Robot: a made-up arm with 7 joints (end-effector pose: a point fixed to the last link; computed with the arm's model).
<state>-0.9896 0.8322 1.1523 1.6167 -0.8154 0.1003 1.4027</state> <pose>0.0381 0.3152 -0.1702 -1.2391 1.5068 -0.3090</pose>
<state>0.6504 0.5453 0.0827 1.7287 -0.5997 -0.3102 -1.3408</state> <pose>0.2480 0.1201 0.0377 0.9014 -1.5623 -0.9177</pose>
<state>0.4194 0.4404 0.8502 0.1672 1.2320 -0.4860 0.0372</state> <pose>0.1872 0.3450 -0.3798 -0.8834 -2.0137 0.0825</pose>
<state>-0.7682 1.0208 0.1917 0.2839 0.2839 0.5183 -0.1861</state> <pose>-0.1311 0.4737 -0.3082 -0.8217 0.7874 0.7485</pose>
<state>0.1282 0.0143 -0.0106 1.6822 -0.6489 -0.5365 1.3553</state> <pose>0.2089 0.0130 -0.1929 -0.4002 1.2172 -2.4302</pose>
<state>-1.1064 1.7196 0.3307 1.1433 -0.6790 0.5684 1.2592</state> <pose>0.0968 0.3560 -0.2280 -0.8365 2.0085 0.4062</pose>
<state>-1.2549 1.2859 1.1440 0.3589 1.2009 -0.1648 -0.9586</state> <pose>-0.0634 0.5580 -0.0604 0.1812 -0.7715 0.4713</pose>
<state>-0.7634 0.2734 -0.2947 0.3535 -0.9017 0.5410 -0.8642</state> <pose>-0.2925 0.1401 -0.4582 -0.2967 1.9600 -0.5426</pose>
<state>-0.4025 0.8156 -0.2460 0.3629 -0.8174 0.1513 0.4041</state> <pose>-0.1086 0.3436 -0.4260 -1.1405 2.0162 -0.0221</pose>
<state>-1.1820 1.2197 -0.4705 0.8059 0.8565 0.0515 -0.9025</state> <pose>-0.1598 0.4075 -0.3079 -0.4311 1.0806 0.0657</pose>
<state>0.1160 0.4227 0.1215 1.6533 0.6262 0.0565 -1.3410</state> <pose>0.2541 0.1872 -0.1325 -0.7215 -1.2513 -0.2779</pose>
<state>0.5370 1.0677 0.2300 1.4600 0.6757 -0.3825 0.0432</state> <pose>0.2302 0.2480 0.0570 -0.0181 -0.8634 -1.8310</pose>
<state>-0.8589 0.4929 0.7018 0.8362 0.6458 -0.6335 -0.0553</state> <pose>-0.0927 0.3588 -0.3278 -0.7617 -0.4029 -0.4275</pose>
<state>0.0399 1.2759 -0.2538 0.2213 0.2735 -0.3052 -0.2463</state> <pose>0.0961 0.5089 -0.2259 -0.4001 0.3766 -0.3315</pose>
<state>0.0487 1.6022 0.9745 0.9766 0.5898 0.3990 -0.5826</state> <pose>0.1189 0.4080 0.1719 -0.0137 -1.0630 -0.3539</pose>
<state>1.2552 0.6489 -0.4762 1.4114 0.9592 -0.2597 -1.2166</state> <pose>0.3022 0.1393 0.1428 -0.6898 -1.9055 -1.1004</pose>
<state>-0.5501 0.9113 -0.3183 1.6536 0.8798 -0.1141 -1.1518</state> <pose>0.1181 0.1636 -0.3001 -0.9711 -0.2961 -0.4607</pose>
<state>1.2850 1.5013 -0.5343 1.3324 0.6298 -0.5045 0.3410</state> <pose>0.2078 0.2659 0.1327 0.3132 -0.1566 -1.8567</pose>
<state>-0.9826 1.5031 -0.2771 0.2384 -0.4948 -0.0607 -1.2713</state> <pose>-0.0515 0.5446 -0.1728 0.8207 1.7226 -0.6713</pose>
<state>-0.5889 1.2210 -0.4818 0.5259 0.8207 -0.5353 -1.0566</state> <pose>-0.0020 0.4606 -0.2936 -0.0677 0.1877 -0.3206</pose>
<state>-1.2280 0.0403 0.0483 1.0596 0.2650 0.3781 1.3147</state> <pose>-0.2179 0.0576 -0.3404 2.9952 0.0494 -0.1069</pose>
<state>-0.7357 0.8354 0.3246 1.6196 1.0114 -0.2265 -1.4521</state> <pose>0.1145 0.2856 -0.2249 -0.4969 -0.8848 0.0262</pose>
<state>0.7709 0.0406 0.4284 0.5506 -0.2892 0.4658 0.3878</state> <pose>0.4136 0.0978 -0.2198 -1.8756 -0.1029 -1.0477</pose>
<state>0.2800 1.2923 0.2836 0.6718 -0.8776 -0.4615 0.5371</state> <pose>0.1856 0.4540 -0.1323 -0.4155 1.1986 -0.7207</pose>
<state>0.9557 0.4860 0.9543 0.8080 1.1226 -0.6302 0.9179</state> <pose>0.2436 0.3692 -0.0599 0.2683 -2.0773 -1.7134</pose>
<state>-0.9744 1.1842 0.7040 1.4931 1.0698 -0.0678 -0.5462</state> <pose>0.1552 0.3214 -0.1443 -0.7678 -0.4690 -0.7258</pose>
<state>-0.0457 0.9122 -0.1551 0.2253 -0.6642 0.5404 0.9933</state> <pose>0.0211 0.3786 -0.3935 -1.7365 1.2950 0.5321</pose>
